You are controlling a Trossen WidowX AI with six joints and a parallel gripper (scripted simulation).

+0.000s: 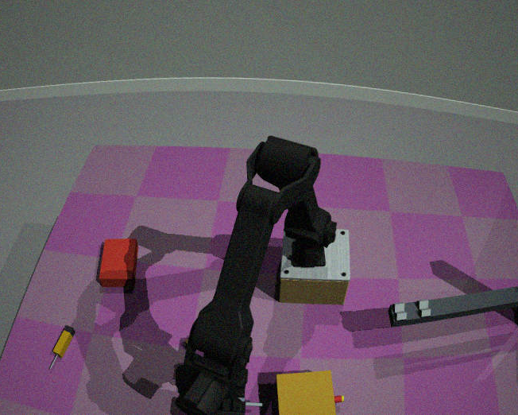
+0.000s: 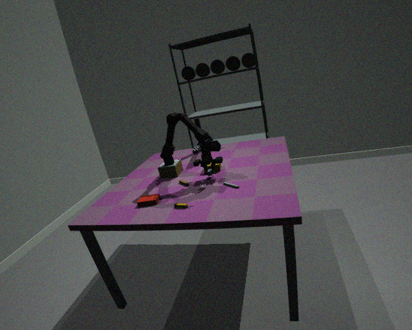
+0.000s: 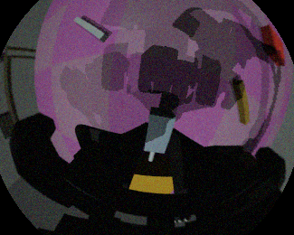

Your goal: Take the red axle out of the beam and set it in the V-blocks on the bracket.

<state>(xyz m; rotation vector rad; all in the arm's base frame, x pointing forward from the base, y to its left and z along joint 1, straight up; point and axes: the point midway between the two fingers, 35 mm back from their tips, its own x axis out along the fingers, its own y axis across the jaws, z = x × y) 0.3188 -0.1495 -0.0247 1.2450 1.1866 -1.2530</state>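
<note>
Right now my gripper tip is 13 cm to the right of the yellow beam. From my gripper tip the other things lie so: grey-blue peg (2 cm to the left, 1 cm above); then small yellow screwdriver (37 cm to the right, 11 cm behind, 2 cm below); then brown rod (18 cm behind, 5 cm to the right, 2 cm below).
</note>
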